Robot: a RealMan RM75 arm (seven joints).
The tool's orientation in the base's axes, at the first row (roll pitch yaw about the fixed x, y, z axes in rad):
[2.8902, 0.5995, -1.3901]
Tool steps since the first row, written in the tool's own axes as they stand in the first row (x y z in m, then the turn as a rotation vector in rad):
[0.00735, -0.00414, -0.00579, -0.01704, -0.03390, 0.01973]
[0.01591, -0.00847, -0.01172, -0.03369, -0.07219, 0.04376]
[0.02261, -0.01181, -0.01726, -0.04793, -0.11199, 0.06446]
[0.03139, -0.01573, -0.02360, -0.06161, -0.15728, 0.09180]
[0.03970, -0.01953, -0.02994, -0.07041, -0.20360, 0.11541]
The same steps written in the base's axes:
[0.00692, -0.00753, -0.00037, 0.02215, 0.03415, -0.01313]
[0.01424, -0.01605, -0.00134, 0.04696, 0.07146, -0.03081]
[0.02023, -0.02318, -0.00138, 0.07466, 0.10566, -0.04750]
[0.02734, -0.03222, -0.00207, 0.10527, 0.14438, -0.07095]
[0.03427, -0.04090, -0.00247, 0.13883, 0.17762, -0.09438]

